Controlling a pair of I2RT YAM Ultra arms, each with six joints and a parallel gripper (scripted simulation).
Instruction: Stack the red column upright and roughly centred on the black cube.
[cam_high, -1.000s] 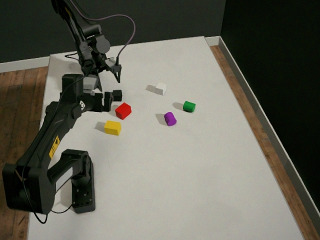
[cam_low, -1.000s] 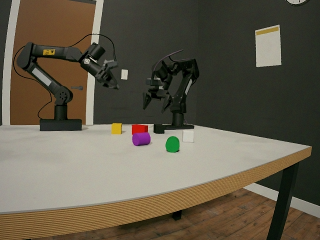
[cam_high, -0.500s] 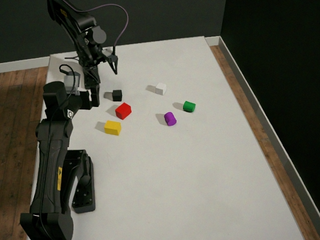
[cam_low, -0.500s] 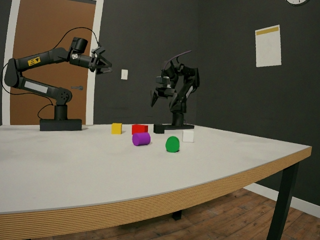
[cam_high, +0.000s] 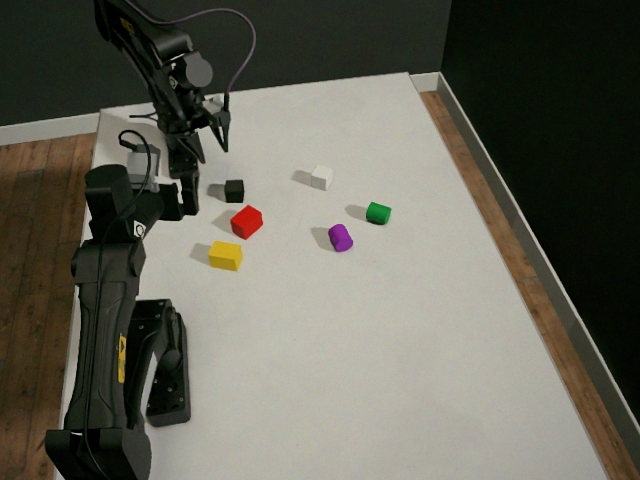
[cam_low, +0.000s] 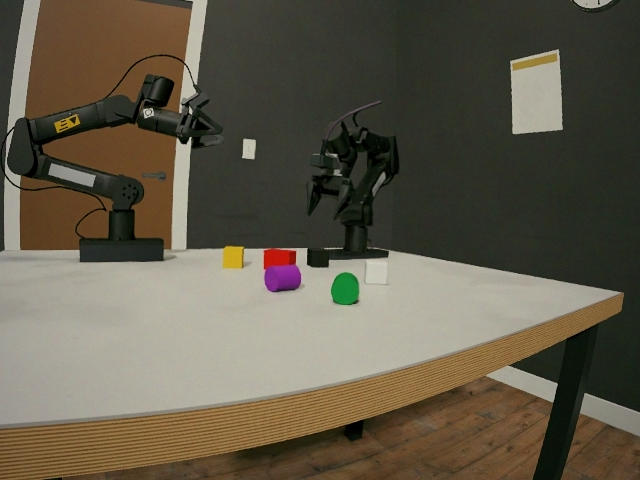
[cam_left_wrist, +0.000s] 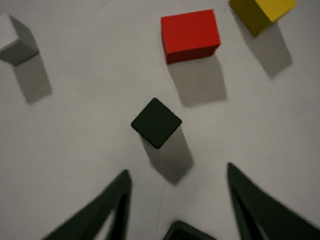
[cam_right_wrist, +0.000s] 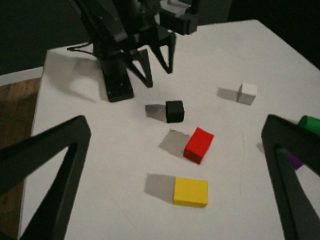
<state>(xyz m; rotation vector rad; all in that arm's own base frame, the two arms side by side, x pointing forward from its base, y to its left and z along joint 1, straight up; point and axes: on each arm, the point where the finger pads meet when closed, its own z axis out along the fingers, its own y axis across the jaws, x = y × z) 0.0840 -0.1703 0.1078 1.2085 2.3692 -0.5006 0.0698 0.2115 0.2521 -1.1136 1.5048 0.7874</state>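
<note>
My left gripper is now 60 mm short of the red column, 120 mm to the left of it and 100 mm above it. Also, from my left hand: white cube: 240 mm ahead, 100 mm below; then yellow block: 10 mm ahead, 210 mm to the right, 100 mm below; then black cube: 30 mm ahead, 20 mm to the right, 100 mm below.
</note>
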